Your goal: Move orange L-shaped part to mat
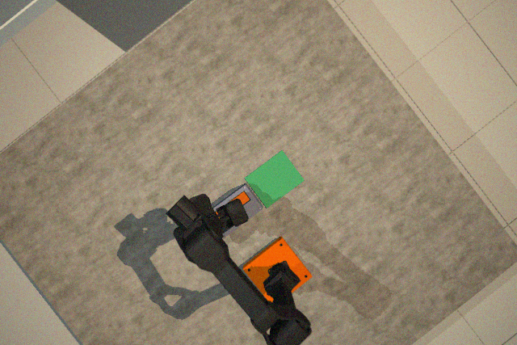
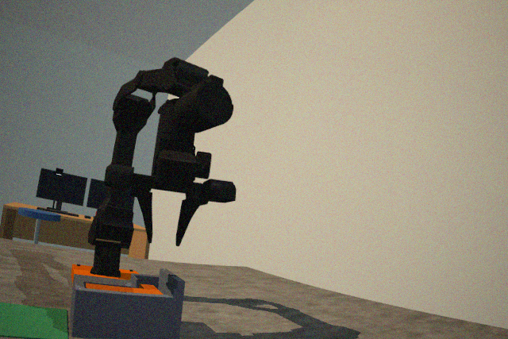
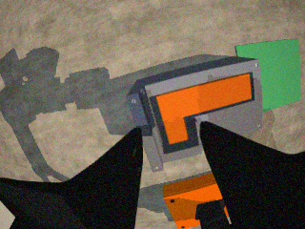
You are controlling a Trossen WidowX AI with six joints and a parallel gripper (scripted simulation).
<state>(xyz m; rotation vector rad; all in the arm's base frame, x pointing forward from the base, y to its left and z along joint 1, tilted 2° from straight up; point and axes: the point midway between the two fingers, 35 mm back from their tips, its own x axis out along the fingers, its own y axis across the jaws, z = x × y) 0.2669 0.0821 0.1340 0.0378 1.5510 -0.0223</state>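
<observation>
My gripper tip is 9 cm above the orange L-shaped part, 4 cm to the left of it and 2 cm past it. From my gripper tip the other things lie so: green mat: 20 cm to the right, 15 cm below.
</observation>
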